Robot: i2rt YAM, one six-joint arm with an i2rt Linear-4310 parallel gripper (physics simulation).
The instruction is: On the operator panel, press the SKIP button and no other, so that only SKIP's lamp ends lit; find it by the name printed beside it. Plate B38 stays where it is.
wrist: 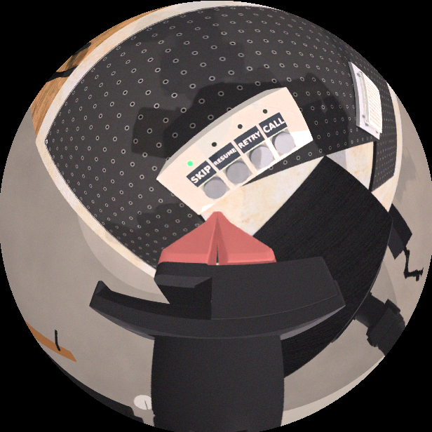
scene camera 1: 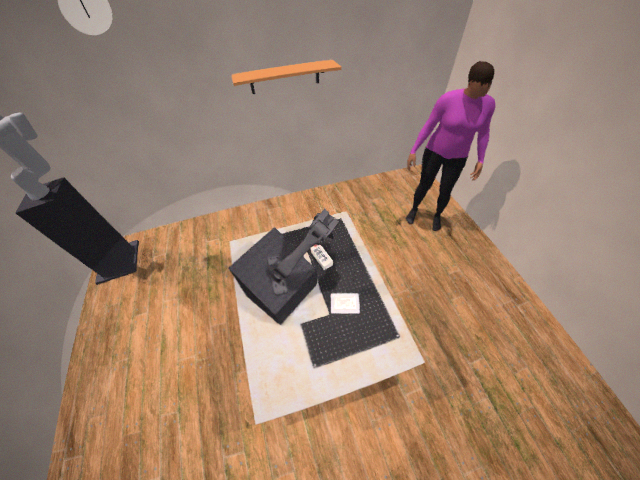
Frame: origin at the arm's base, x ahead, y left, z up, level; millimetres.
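Seen in the pictures: gripper, fingertip midpoint: [scene camera 1: 314,246]; arm's base, link origin: [scene camera 1: 277,274].
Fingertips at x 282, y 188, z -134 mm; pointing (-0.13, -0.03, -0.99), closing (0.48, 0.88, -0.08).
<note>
Offsets run from my fingertips to a thing's top centre. Level surfaces: height alone.
The operator panel @[dy -44, dx +27, dz -41 mm] [scene camera 1: 321,256] [wrist: 172,175] is a cream block with a row of round grey buttons and dark name labels: SKIP, RESUME, RETRY, CALL. The SKIP button [wrist: 215,188] is at the left end in the wrist view. SKIP's lamp [wrist: 190,163] is lit green; the lamps at RESUME [wrist: 214,144], RETRY [wrist: 240,126] and CALL [wrist: 265,111] are dark. My gripper [wrist: 216,217] is shut and empty, its red fingertips together above the panel's near edge, apart from the SKIP button. A white plate @[dy -391, dx +35, dz -71 mm] [scene camera 1: 344,303] [wrist: 369,101] lies apart from the panel; its print is unreadable.
The panel and plate lie on a black perforated mat @[dz -97 mm] [scene camera 1: 351,341] [wrist: 115,115] on a pale table @[dz -110 mm] [scene camera 1: 279,382]. The arm's dark base block [scene camera 1: 258,263] [wrist: 325,225] stands beside the panel. A person [scene camera 1: 457,124] stands beyond the table. Another arm [scene camera 1: 23,149] stands on a black pedestal [scene camera 1: 72,227] at the left.
</note>
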